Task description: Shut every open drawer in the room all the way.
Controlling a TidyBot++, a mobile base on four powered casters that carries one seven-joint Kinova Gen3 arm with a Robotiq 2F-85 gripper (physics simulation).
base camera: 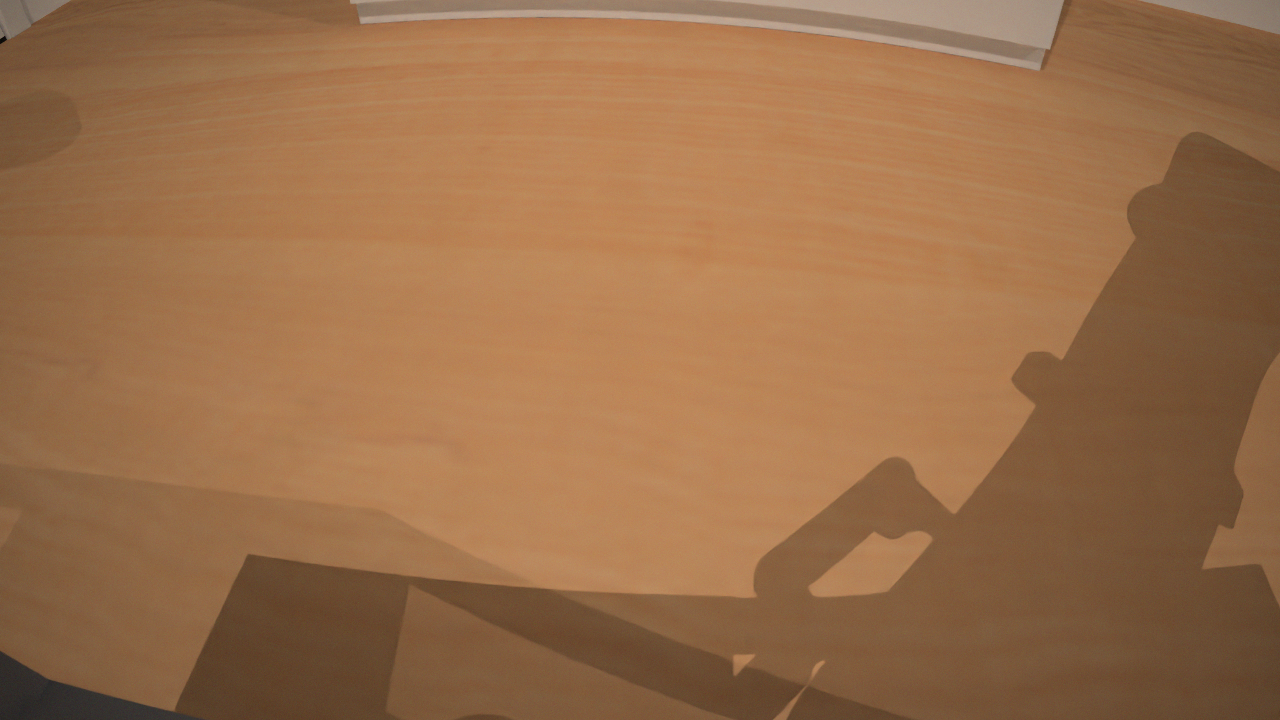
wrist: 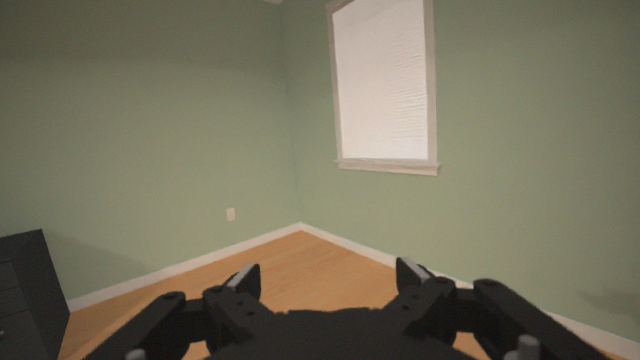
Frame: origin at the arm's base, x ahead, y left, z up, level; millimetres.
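Seen in the pictures: gripper, fingertip midpoint: (wrist: 327, 276).
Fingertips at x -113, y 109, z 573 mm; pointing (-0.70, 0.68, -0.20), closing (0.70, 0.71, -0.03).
Observation:
Pixels of each thing's top centre, then the offset from my fingertips to it. "spot": a spot on its surface instead. Level surfaces: height alone.
- white cabinet-like piece, surface spot: (base camera: 716, 19) spot: 1112 mm ahead, 161 mm right, 963 mm down
- wood floor, surface height: 970 mm down
- window, surface spot: (wrist: 382, 85) spot: 840 mm back, 1452 mm left, 395 mm up
A dark grey drawer cabinet (wrist: 42, 295) is cut off by the left edge of the wrist view. Part of its drawer fronts and its right side show, and I cannot tell there whether any drawer stands open. A white cabinet-like piece (base camera: 716, 19) shows its lower edge at the top of the base camera view; its drawers, if it has any, are out of frame. My gripper (wrist: 327, 276) is open and empty, with its fingers wide apart in front of the room corner, well right of the dark cabinet.
Green walls (wrist: 175, 150) meet in a corner, with a white baseboard (wrist: 190, 263) along the wood floor (wrist: 320, 250) (base camera: 537, 313). A window (wrist: 382, 85) is on the right wall and an outlet (wrist: 230, 214) on the left one. The arm's shadow (base camera: 1118, 429) falls across the floor.

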